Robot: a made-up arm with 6 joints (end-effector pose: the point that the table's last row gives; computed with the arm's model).
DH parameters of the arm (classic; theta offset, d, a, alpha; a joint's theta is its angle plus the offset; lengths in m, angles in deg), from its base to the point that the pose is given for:
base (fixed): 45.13 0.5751 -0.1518 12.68
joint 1: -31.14 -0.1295 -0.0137 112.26
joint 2: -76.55 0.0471 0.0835 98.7
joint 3: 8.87 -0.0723 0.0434 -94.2
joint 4: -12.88 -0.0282 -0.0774 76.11
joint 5: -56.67 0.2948 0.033 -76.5
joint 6: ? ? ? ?
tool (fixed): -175.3 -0.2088 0 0
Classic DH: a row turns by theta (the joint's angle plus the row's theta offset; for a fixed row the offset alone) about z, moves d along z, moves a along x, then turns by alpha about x.
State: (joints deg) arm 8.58 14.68 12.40 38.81 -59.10 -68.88
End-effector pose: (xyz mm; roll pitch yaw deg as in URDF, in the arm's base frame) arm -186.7 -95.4 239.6 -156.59 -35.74 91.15
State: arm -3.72 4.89 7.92 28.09 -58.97 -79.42
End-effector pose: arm -229.0 -81.3 296.0 -140.13 -34.12 86.97
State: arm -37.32 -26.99 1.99 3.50 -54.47 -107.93
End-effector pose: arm -224.7 -27.2 458.8 -92.88 -42.69 67.44
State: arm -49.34 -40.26 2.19 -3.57 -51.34 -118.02
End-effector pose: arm -188.1 -19.3 501.8 -72.39 -48.10 53.81
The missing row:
joint 6: -81.85 0.1698 0.0032 -38.28
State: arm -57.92 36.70 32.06 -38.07 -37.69 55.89
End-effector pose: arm -234.7 93.2 620.2 -177.58 14.52 -137.07
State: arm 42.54 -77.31 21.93 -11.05 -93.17 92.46
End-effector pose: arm -4.5 -129.3 707.4 97.79 10.75 -65.27
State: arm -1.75 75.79 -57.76 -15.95 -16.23 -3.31
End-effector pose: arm -67.6 -217.8 177.3 -95.64 -59.15 3.44
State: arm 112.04 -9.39 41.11 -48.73 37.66 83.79
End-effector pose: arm -143.3 -249.4 666.6 114.99 -45.23 108.02
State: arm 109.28 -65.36 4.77 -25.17 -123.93 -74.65
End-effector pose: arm -96.0 -92.8 480.9 -13.56 6.51 149.69
